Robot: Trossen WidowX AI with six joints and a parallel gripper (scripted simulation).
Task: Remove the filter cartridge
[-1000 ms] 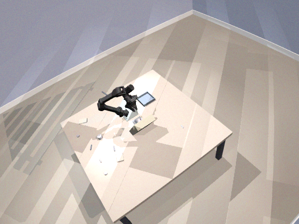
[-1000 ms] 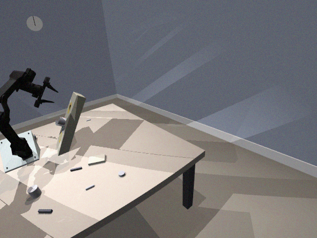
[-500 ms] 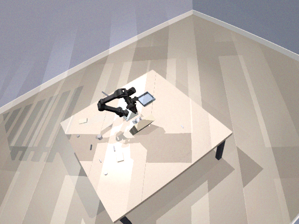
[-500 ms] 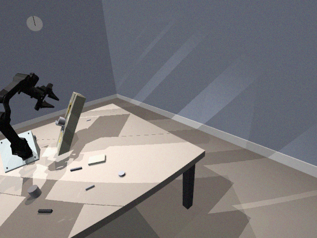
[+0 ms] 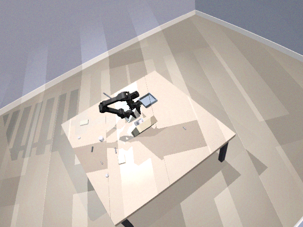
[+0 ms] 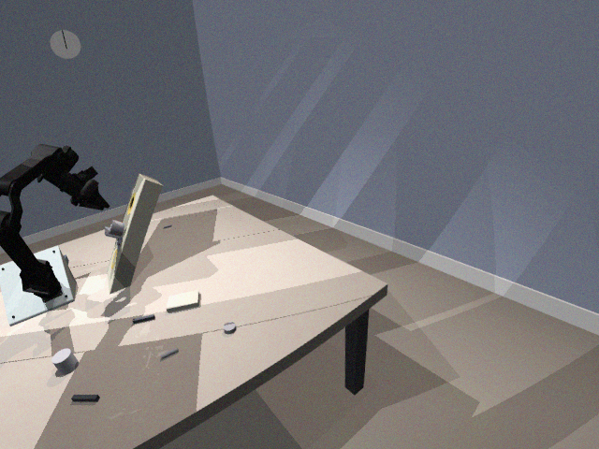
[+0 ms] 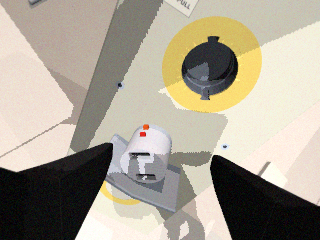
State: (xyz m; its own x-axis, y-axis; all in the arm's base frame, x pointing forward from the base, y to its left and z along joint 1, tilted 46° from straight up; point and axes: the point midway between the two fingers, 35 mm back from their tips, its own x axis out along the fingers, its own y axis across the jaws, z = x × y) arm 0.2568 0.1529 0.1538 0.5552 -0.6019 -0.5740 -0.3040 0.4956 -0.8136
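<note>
Now: gripper tip 1 cm short of the round grey filter cartridge and 7 cm above it. Round my gripper tip: tan service panel (5 cm ahead, 1 cm to the right, 9 cm below); then blue-grey tray (32 cm behind, 29 cm to the left, 24 cm below).
</note>
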